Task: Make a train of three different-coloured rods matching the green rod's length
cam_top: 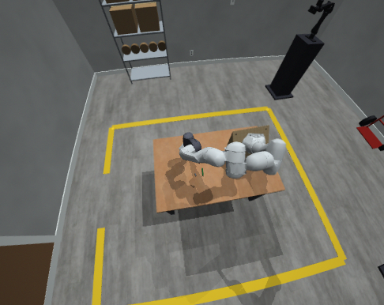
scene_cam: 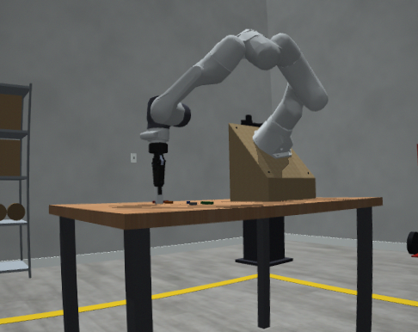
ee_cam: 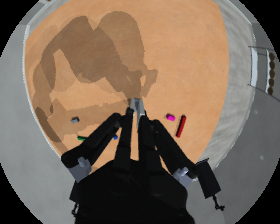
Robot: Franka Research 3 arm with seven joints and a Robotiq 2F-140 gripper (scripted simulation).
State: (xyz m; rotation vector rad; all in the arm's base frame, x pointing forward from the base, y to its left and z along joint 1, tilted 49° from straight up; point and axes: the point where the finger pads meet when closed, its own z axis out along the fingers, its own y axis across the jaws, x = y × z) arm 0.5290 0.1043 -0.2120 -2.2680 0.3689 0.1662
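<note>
My gripper is now 9 cm past the small blue rod, 7 cm to the right of it and 3 cm above it. The rest, counted from my hand: magenta rod 8 cm to the right, 4 cm behind, 3 cm below; then red rod 12 cm to the right, 8 cm behind, 3 cm below; then orange rod 6 cm behind, 3 cm below, 2 cm to the right.
</note>
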